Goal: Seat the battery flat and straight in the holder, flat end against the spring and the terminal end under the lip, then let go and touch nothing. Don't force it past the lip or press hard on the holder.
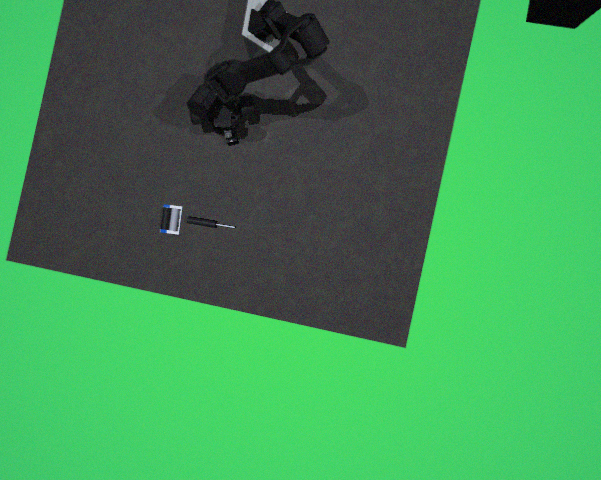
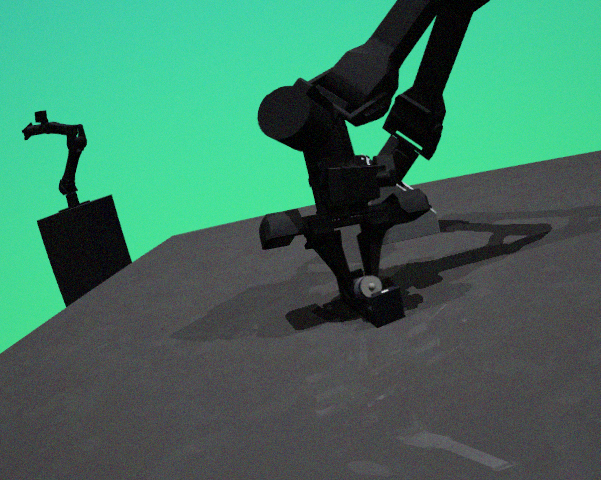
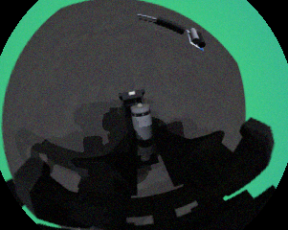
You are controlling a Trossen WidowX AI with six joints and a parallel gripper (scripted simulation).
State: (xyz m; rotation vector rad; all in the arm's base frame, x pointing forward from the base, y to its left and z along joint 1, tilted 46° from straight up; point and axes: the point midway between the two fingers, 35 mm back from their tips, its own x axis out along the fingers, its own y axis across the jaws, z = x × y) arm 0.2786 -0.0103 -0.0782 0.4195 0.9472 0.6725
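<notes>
My gripper tip is 10 mm below the battery. The rest, counted from my gripper tip: screwdriver: 300 mm ahead, 10 mm below.
</notes>
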